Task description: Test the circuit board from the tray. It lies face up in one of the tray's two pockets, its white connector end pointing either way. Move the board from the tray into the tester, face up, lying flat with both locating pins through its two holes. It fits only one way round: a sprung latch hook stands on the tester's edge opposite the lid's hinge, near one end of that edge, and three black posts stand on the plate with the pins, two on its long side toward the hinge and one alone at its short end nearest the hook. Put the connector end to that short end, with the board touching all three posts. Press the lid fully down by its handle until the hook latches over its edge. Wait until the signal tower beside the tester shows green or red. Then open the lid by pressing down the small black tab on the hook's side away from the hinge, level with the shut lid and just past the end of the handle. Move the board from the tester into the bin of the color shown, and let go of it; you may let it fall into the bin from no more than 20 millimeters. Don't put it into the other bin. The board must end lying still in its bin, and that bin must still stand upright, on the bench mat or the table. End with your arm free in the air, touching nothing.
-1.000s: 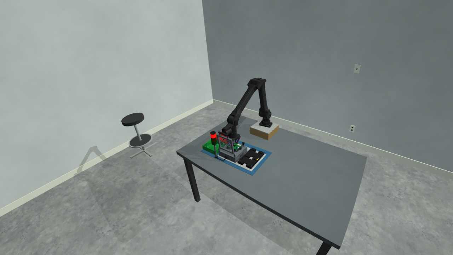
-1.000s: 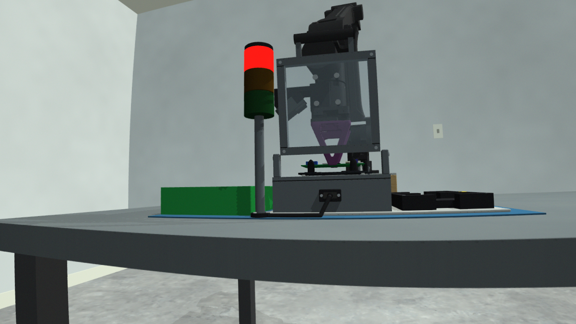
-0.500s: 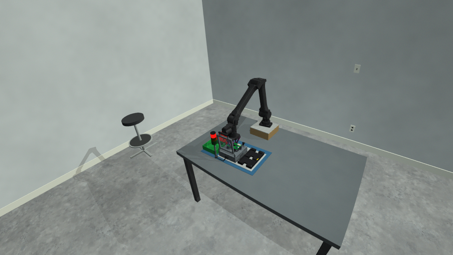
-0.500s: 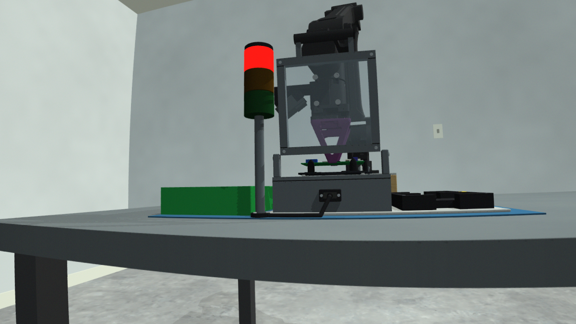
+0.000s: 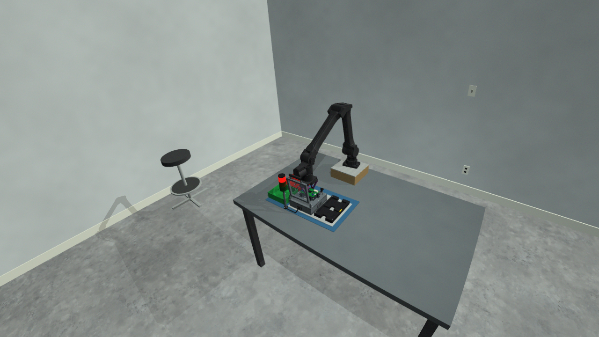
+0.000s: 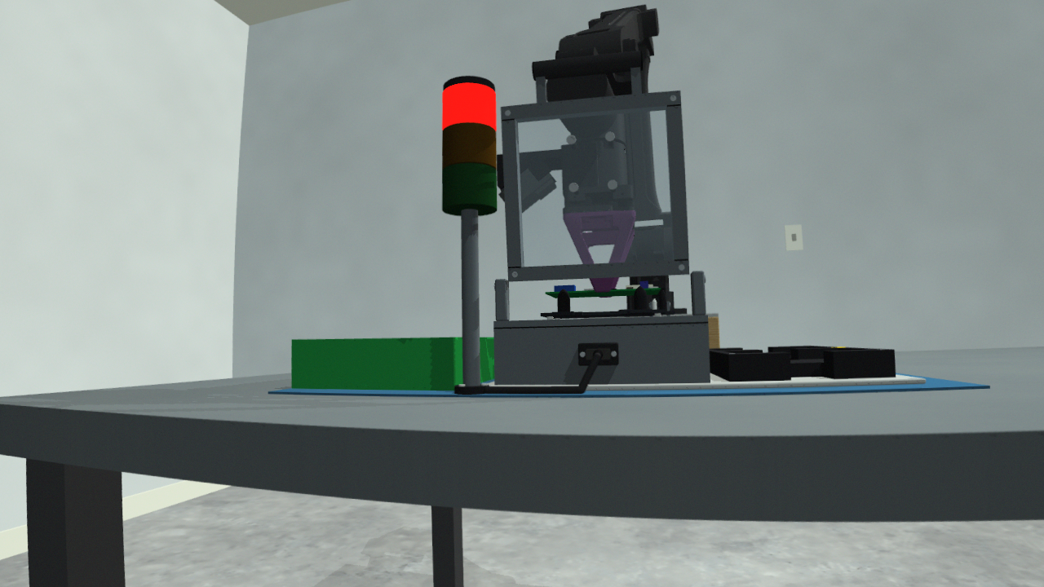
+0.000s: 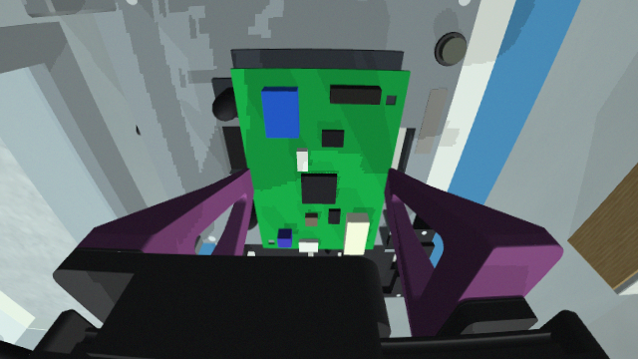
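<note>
Right now my hand is 10 mm short of the black tester plate, 10 mm to the right of it and 20 mm above it. Also, from my hand: green circuit board (right at my hand); then black latch hook (50 mm behind, 70 mm to the left, 10 mm below); then clear lid (110 mm ahead, 10 mm to the right, 90 mm above).
</note>
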